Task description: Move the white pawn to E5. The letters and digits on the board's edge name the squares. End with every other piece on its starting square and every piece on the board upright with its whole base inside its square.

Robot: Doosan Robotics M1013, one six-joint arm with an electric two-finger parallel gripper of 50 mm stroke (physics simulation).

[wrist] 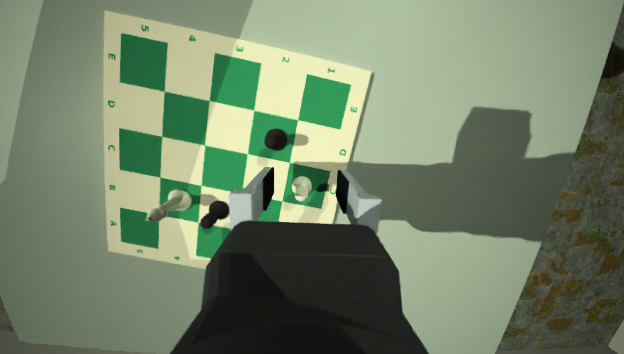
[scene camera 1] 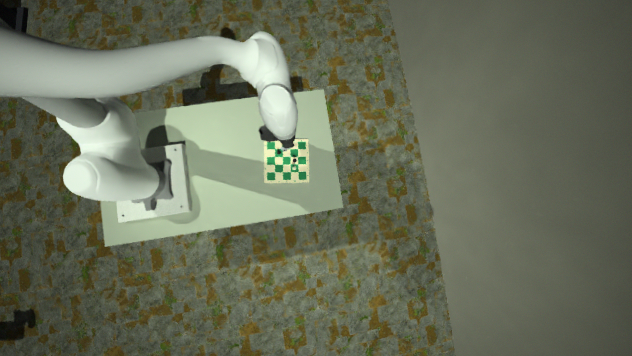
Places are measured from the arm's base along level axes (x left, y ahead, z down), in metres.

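Where they show: gripper, fingertip midpoint: (wrist: 305, 181) (scene camera 1: 283, 144); arm's base at its link origin: (scene camera 1: 152, 181).
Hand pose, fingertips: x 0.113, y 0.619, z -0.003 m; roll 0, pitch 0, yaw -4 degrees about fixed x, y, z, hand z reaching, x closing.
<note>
Things, the pixels of their top centre, and the offset from my fingertips. "spot": a spot on its surface instead. Level surfaces: height alone.
- white pawn at its top centre: (wrist: 301, 197) dx -0.002, dy +0.011, dz -0.006 m
- cream board at its top centre: (wrist: 224, 170) (scene camera 1: 286, 160) dx -0.074, dy +0.005, dz +0.026 m
- E5 square at a spot on its surface: (wrist: 143, 62) spot: dx -0.143, dy -0.078, dz +0.026 m
- taller white piece at its top centre: (wrist: 146, 219) (scene camera 1: 293, 166) dx -0.115, dy +0.038, dz -0.018 m
- pale table at its surface level: dz +0.032 m
The white pawn (wrist: 301, 187) stands upright on C1 of the green and cream board (scene camera 1: 286, 176) (wrist: 112, 80). My gripper (scene camera 1: 286, 148) (wrist: 305, 181) is open and empty. In the wrist view its fingers appear on either side of the pawn, one towards C2 and one past the board's edge; their exact height is hard to tell. In the scene view the arm and gripper hide the pawn. The E5 square (wrist: 143, 62) is the green corner square at the board's upper left in the wrist view, with no piece on it.
A black piece (scene camera 1: 279, 151) (wrist: 276, 139) stands on D2. Another black piece (scene camera 1: 294, 160) (wrist: 218, 210) stands on B3, beside a taller white piece (scene camera 1: 294, 168) (wrist: 179, 200) on B4. The board lies on a pale table (scene camera 1: 225, 125) (wrist: 425, 50). The gripper body hides the board's A1 corner.
</note>
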